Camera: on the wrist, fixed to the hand. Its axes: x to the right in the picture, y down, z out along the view.
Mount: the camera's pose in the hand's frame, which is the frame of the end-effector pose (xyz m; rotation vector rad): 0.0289 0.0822 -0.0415 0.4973 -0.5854 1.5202
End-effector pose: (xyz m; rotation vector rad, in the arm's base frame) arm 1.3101 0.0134 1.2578 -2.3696 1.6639 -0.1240
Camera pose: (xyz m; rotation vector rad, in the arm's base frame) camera 1.2363 -0.0462 1.2757 -0.3394 2.1907 0.3443
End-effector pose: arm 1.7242 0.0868 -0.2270 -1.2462 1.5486 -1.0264
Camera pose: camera 1.6595 0.0744 -0.2975 0.1636 1.1495 0.0304
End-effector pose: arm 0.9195 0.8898 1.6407 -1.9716 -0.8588 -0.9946
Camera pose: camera 0.9854 0.8210 1.6563 -1.7472 0.2643 0.6276
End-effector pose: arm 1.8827 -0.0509 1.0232 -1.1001 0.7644 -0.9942
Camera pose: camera 1.8784 -0.0815 0.9318 -0.1236 0.5745 0.4337
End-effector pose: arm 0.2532 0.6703 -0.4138 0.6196 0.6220 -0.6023
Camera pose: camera 0.3132 0.7436 -0.4326 1.1025 -0.6261 0.5373
